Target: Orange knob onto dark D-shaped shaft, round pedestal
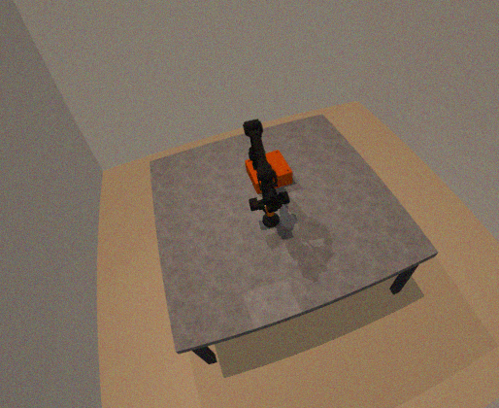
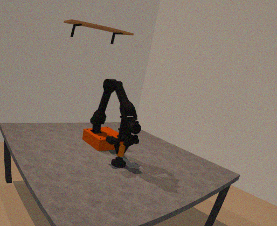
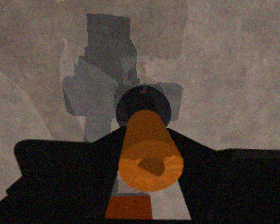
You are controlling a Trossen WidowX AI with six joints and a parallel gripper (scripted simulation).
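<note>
My gripper tip is now 2 cm below the orange knob. Round my gripper tip: dark round pedestal (4 cm below).
</note>
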